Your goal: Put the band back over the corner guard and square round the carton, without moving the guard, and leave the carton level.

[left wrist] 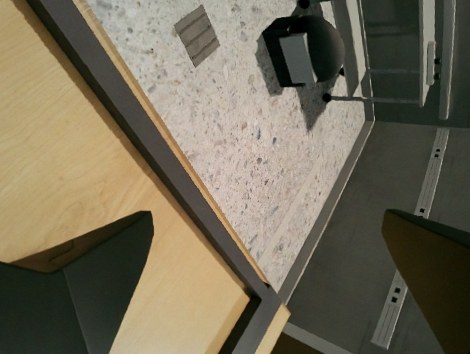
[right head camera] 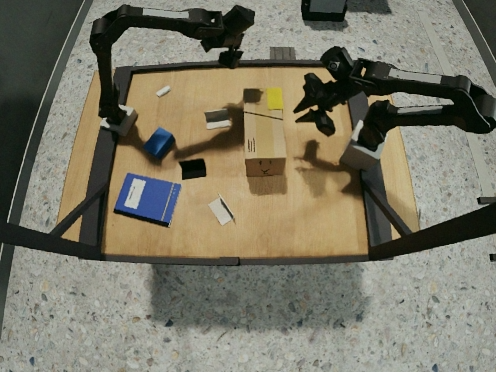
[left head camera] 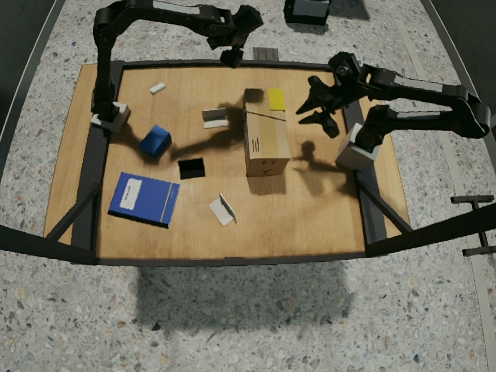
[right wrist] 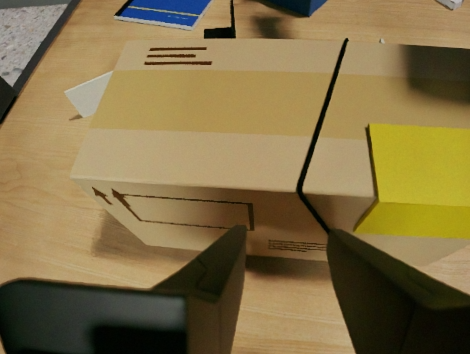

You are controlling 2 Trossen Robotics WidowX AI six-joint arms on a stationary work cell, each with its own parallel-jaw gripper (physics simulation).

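Frame: origin at the left arm's base, x ahead, y left, z up, level; centimetres.
Seen in the pictures: left gripper, between the fingertips: (left wrist: 268,221) (right head camera: 247,38) (left head camera: 247,38); right gripper, between the fingertips: (right head camera: 294,117) (left head camera: 297,118) (right wrist: 286,238); left arm's base, origin of its link: (right head camera: 116,116) (left head camera: 108,113); right arm's base, origin of its link: (right head camera: 369,139) (left head camera: 365,141).
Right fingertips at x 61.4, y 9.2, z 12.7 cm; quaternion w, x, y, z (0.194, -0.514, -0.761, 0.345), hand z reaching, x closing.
Pixels of each thing's middle, then the offset from my right fingertips to it. "spot": a spot on its surface instead.
- carton, middle of its body: (right wrist: 290,161) (right head camera: 263,131) (left head camera: 263,132) dx -8.3, dy -2.4, dz -8.8 cm
- yellow corner guard, middle of its body: (right wrist: 432,185) (right head camera: 274,102) (left head camera: 275,103) dx -7.4, dy +6.1, dz -4.2 cm
- thin black band, a spot on its surface: (right head camera: 264,116) (left head camera: 267,116) spot: dx -8.5, dy -1.1, dz -2.2 cm
- blue block, middle of its body: (left head camera: 155,141) (right head camera: 159,143) dx -41.4, dy -13.7, dz -14.5 cm
- blue book, middle of its body: (left head camera: 143,199) (right head camera: 146,198) dx -37.6, dy -32.7, dz -16.1 cm
- black piece, middle of its body: (right wrist: 217,33) (left head camera: 191,168) (right head camera: 192,169) dx -26.4, dy -19.1, dz -14.2 cm
- small white item, middle of its body: (left head camera: 157,88) (right head camera: 163,91) dx -50.9, dy +7.7, dz -16.0 cm
The carton (left head camera: 267,145) (right head camera: 265,142) (right wrist: 200,160) stands upright on the table. The yellow corner guard (left head camera: 276,99) (right head camera: 274,98) (right wrist: 420,165) sits over its right top edge toward the far end. The thin black band (left head camera: 266,116) (right head camera: 264,116) (right wrist: 324,111) slants across the carton's top and down its near side in the right wrist view, beside the guard and not over it. My right gripper (left head camera: 300,116) (right head camera: 296,115) (right wrist: 286,238) is partly open and empty, right of the carton. My left gripper (left head camera: 232,59) (right head camera: 230,60) (left wrist: 268,221) is open and empty near the table's far edge.
A blue block (left head camera: 156,142) (right head camera: 159,143), a blue book (left head camera: 150,200) (right head camera: 152,200), a black piece (left head camera: 191,168) (right head camera: 193,169) and white bent pieces (left head camera: 221,211) (left head camera: 215,121) lie left of the carton. A small white item (left head camera: 157,88) lies at the far left.
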